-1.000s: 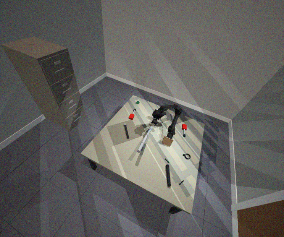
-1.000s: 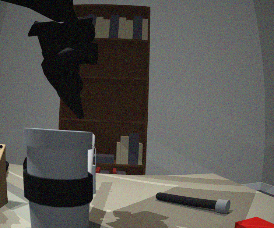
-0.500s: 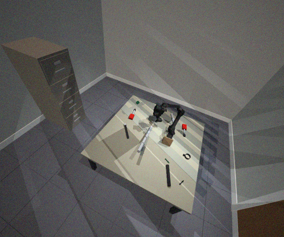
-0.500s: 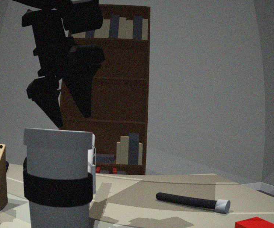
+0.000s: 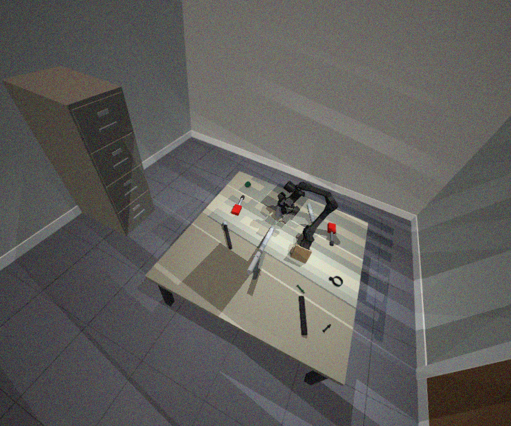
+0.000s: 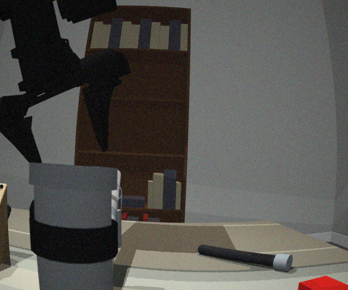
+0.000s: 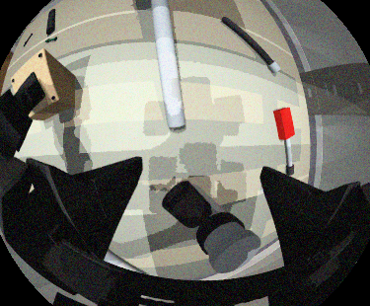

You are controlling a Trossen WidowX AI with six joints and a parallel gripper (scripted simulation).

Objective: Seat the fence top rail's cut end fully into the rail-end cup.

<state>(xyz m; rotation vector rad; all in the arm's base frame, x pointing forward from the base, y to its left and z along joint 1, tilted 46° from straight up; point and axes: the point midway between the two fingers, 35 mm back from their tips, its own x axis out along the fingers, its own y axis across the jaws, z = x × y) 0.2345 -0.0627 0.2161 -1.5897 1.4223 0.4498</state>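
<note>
My gripper tip is 90 mm to the left of the black brace band and 50 mm above it. From my gripper tip the other things lie so: short grey tube 270 mm to the right, 250 mm behind, 190 mm below; then black rod 620 mm to the left, 320 mm behind, 190 mm below; then small bolt 650 mm to the left, 470 mm behind, 200 mm below.
</note>
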